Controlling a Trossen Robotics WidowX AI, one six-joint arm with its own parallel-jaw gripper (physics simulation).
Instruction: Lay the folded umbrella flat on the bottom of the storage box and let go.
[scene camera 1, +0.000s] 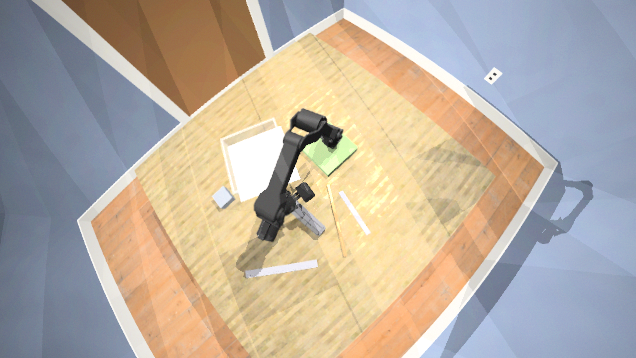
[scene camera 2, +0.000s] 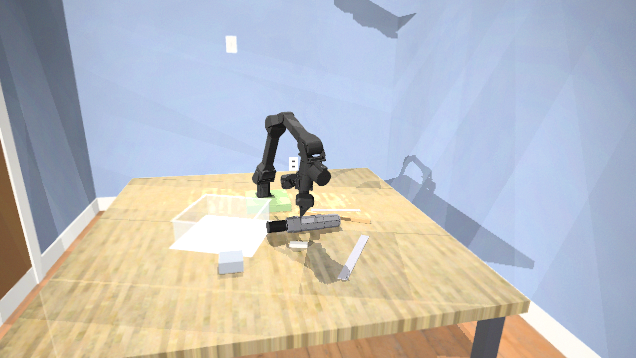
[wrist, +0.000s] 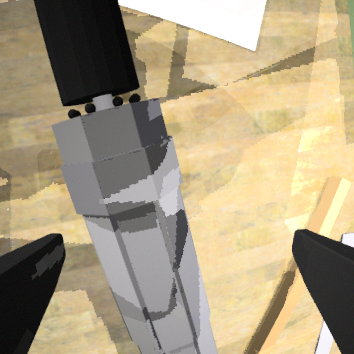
Scene:
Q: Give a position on a folded umbrella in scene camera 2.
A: At 295, 224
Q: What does the storage box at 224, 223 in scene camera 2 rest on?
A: The table.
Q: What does my gripper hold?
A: Nothing.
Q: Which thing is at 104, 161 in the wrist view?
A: A folded umbrella.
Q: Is my gripper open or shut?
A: Open.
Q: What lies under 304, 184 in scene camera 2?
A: My gripper.

